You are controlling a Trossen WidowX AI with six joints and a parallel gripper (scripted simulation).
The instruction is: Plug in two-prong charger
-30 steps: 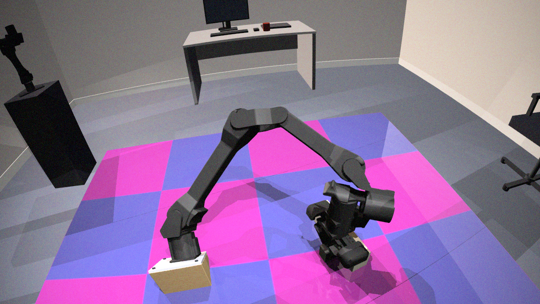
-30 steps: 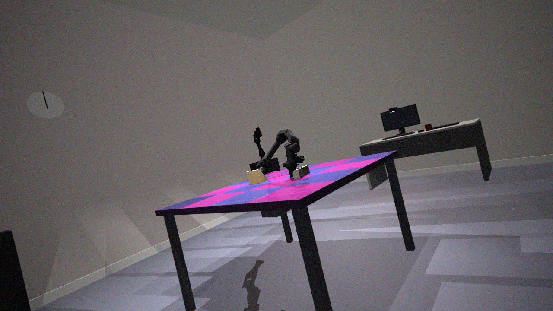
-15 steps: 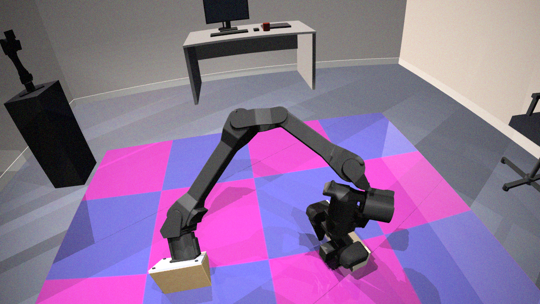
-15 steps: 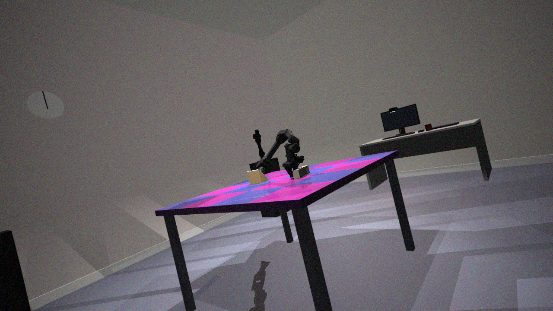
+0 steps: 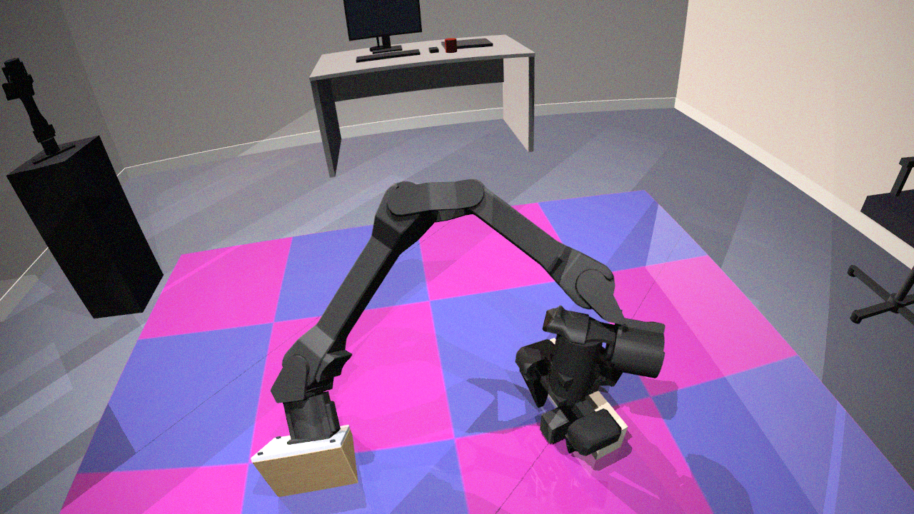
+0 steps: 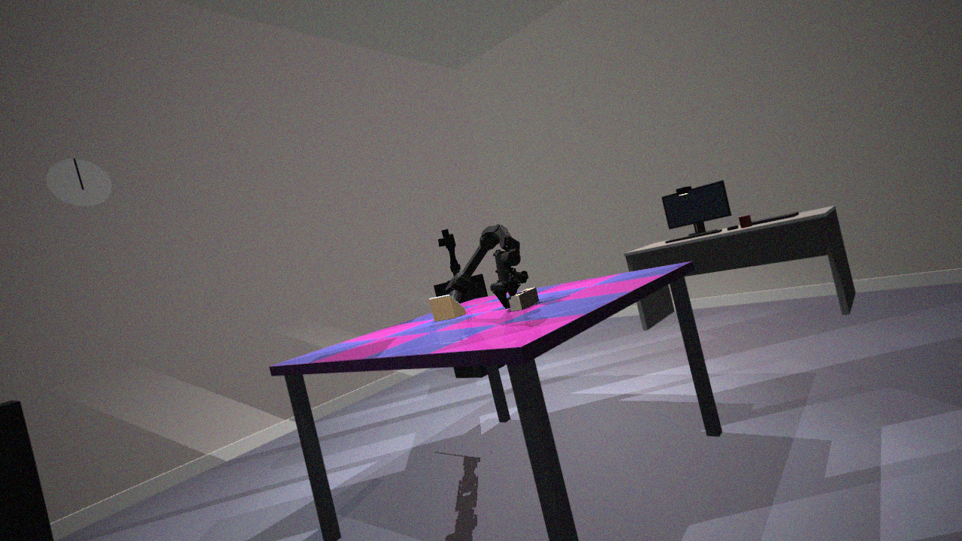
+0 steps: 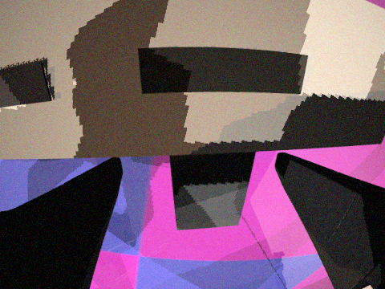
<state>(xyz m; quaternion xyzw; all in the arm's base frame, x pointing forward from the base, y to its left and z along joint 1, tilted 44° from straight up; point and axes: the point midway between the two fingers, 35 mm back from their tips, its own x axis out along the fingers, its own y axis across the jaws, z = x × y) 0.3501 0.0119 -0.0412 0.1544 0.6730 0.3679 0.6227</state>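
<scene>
My gripper tip is 20 mm short of the black two-prong charger, 10 mm to the right of it and 10 mm below it.
</scene>
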